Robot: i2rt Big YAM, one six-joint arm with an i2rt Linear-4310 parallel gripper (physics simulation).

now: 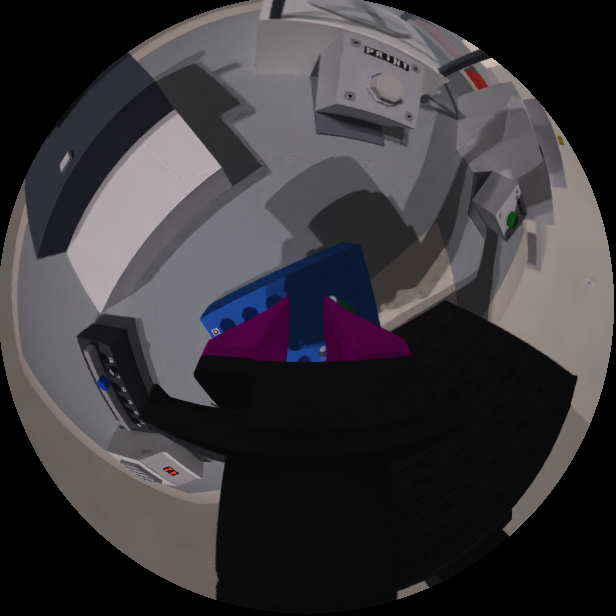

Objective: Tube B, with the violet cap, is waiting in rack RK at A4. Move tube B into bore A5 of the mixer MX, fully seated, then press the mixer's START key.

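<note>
The blue rack, with its rows of round holes, lies just under my gripper. The two purple fingers stand close together over the rack's near edge. They are shut, with nothing between them that I can make out. A dark shadow falls on the rack between and beyond the fingers. I cannot see the violet cap of tube B; the fingers and the black gripper body hide that part of the rack. A green cap peeks out behind the right finger. A black block with a row of bores stands at the left and holds a blue-capped tube.
A grey box marked PRINT with a round key stands at the far side. A small grey box with a green button is at the right. A grey unit with a red display sits near the bored block. A dark-framed white panel lies at the left.
</note>
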